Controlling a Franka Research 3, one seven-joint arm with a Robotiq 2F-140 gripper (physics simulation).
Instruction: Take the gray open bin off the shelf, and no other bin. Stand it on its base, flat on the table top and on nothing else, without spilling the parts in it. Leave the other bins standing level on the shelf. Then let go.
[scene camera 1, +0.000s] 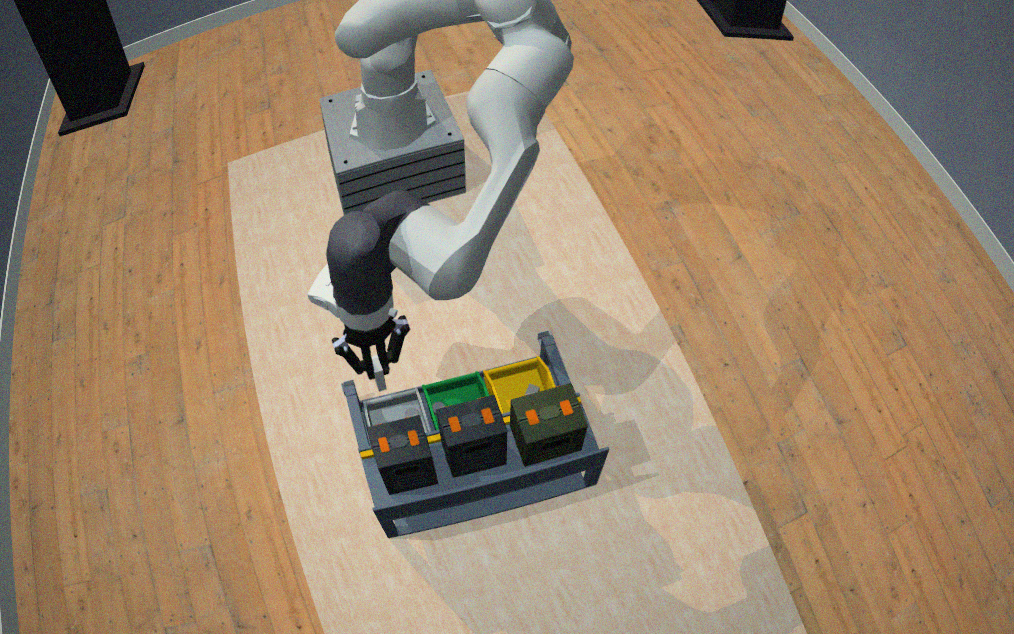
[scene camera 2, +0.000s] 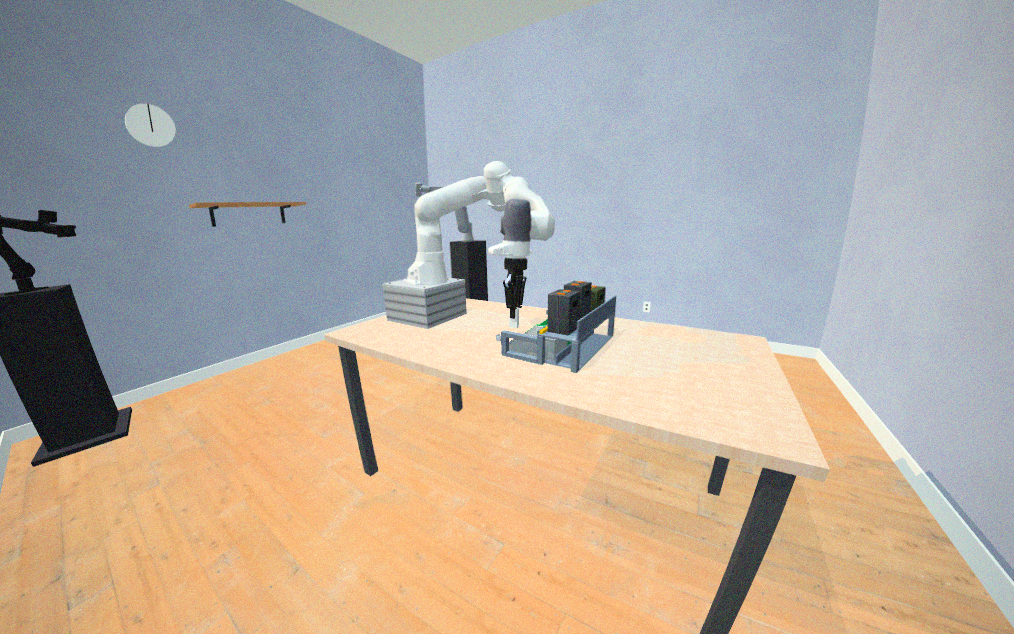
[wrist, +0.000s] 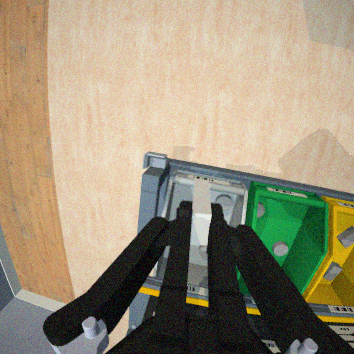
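The gray open bin (scene camera 1: 377, 412) (scene camera 2: 523, 343) (wrist: 226, 188) stands on the shelf (scene camera 1: 486, 489) (scene camera 2: 595, 321) (wrist: 151, 192), in the end place by the side frame. Gray parts show in it; my fingers hide some of its inside in the wrist view. The green bin (scene camera 1: 457, 388) (wrist: 270, 225) is beside it, and the yellow bin (scene camera 1: 515, 377) (wrist: 340, 212) is beyond the green one. My gripper (scene camera 1: 379, 373) (scene camera 2: 514, 319) (wrist: 199, 191) is shut, with nothing held between its fingers. It points down, and its light-gray tips are above the gray bin's outer end, apart from it.
Two dark cases (scene camera 1: 407, 448) (scene camera 1: 474, 452) and an olive case (scene camera 1: 549, 441) with orange latches stand on the shelf behind the bins. A yellow strip runs between bins and cases. The shelf stands on the table top (scene camera 1: 284, 336) (scene camera 2: 695, 388) (wrist: 100, 125). The arm's base block (scene camera 1: 400, 175) (scene camera 2: 424, 302) is farther off.
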